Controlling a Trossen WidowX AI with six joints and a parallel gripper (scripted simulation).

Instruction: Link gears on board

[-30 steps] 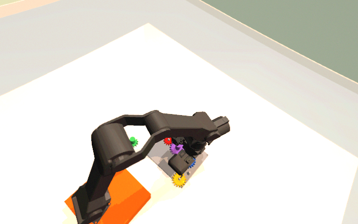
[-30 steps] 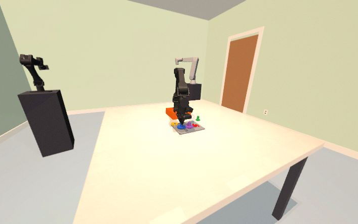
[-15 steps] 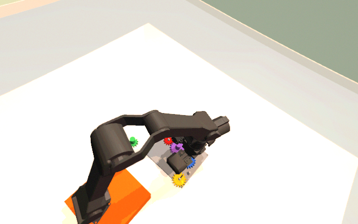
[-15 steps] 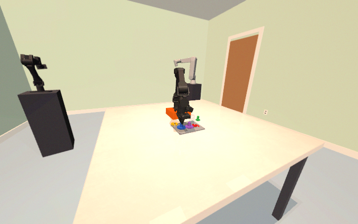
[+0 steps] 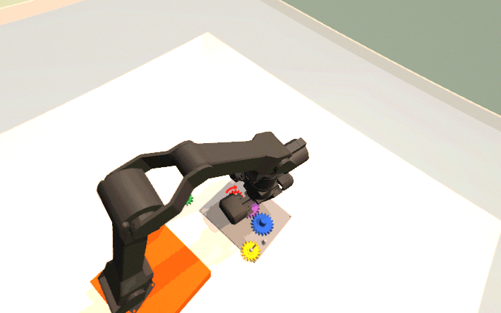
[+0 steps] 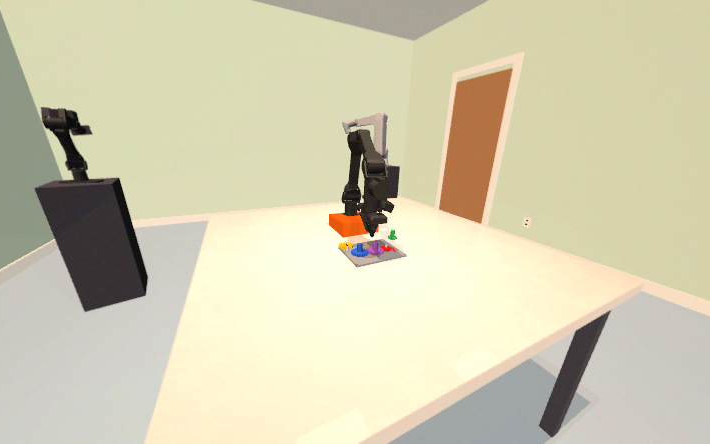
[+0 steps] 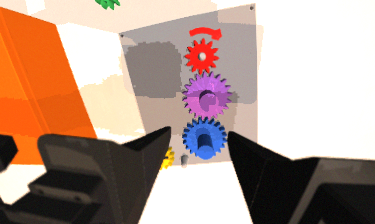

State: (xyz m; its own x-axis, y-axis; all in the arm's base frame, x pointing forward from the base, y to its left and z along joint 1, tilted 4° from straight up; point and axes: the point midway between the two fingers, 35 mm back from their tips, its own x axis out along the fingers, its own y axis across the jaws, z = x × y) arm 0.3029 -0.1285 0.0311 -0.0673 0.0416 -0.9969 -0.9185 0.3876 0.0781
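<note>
The purple gear lies 20 mm ahead of my gripper tip, 20 mm to the left of it and 50 mm below it. Round my gripper tip: red gear: 30 mm ahead, 70 mm to the left, 60 mm below; blue gear: 10 mm behind, 40 mm to the right, 50 mm below; grey board: 10 mm to the left, 70 mm below.
</note>
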